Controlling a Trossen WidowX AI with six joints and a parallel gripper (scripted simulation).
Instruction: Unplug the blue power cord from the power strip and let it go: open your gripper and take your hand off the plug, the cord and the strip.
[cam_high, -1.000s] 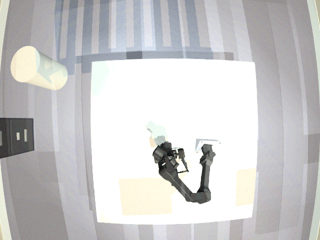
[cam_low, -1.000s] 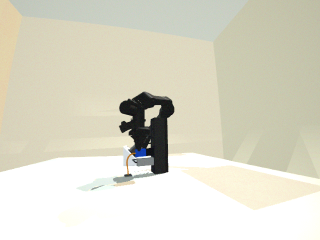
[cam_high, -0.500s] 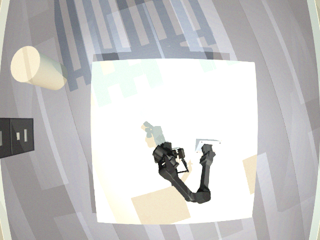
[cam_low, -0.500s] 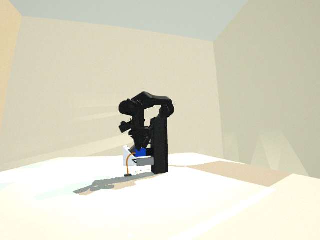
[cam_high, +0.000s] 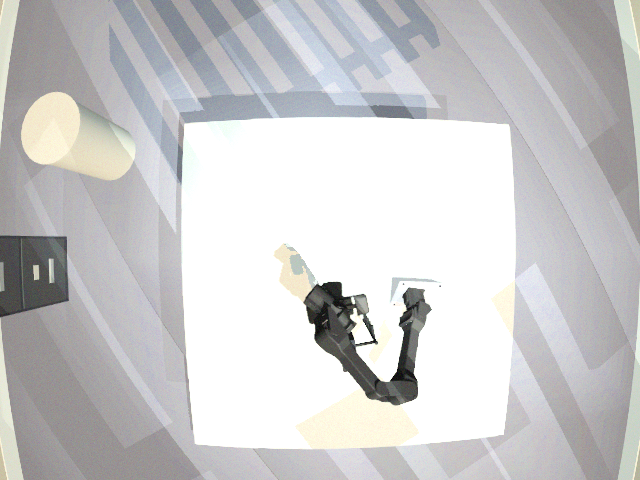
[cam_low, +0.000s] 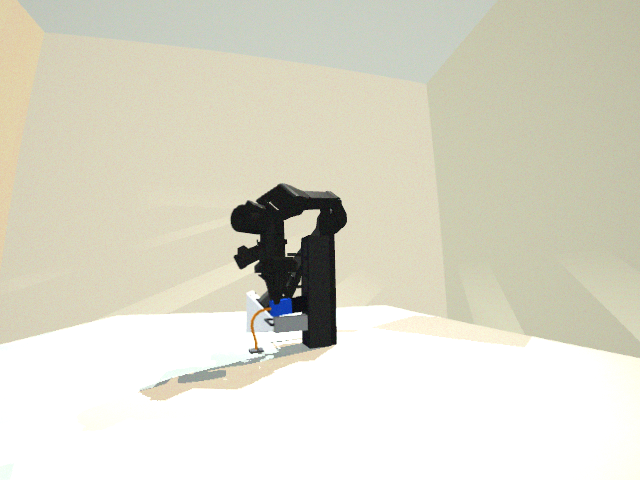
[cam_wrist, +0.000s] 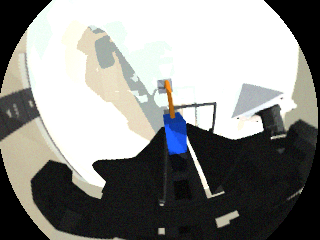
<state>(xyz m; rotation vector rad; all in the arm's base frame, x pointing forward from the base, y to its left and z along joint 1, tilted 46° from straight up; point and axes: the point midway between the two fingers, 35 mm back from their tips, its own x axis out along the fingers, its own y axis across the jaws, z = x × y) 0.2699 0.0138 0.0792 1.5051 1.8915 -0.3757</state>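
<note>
Right now my gripper tip is 1 cm past the blue plug and 3 cm to the right of it.
</note>
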